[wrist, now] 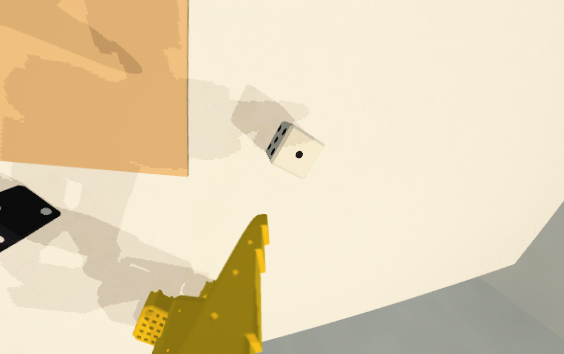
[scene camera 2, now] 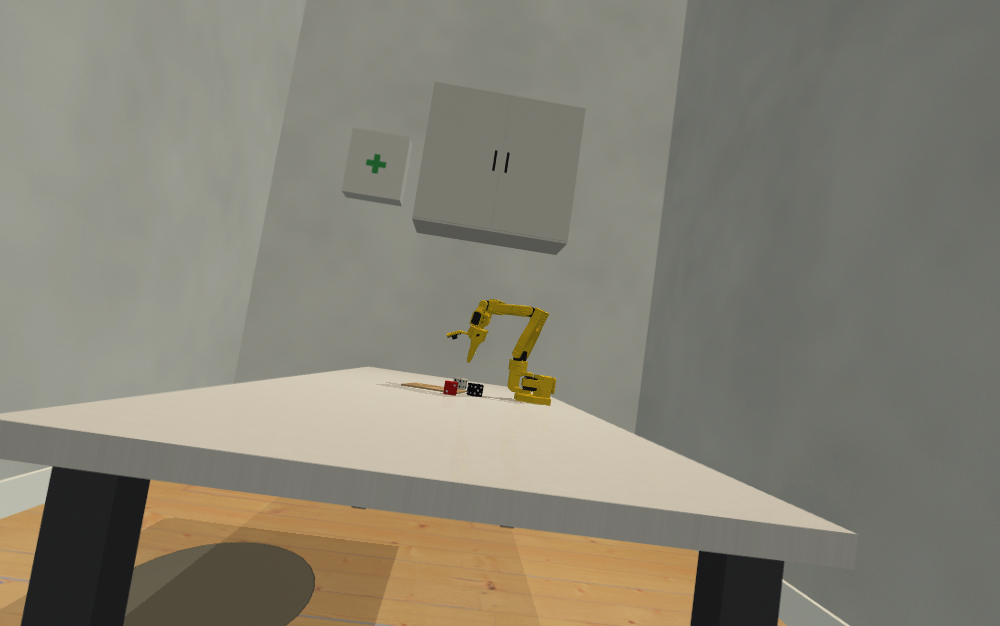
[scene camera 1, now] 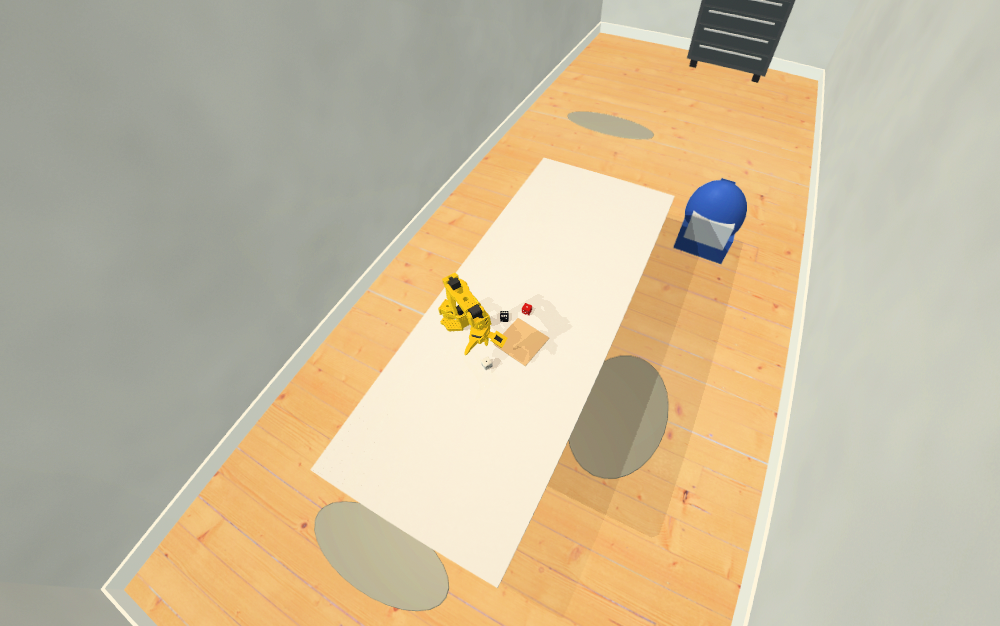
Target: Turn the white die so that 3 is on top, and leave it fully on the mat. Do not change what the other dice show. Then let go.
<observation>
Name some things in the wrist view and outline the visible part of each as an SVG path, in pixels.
A tan mat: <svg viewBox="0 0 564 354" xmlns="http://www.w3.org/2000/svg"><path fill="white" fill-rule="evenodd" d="M0 0L0 161L182 177L189 176L189 0Z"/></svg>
A white die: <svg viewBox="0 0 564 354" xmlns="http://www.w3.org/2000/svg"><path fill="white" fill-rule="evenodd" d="M283 121L267 147L266 154L272 165L300 179L304 179L324 150L325 145L296 125Z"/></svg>
</observation>
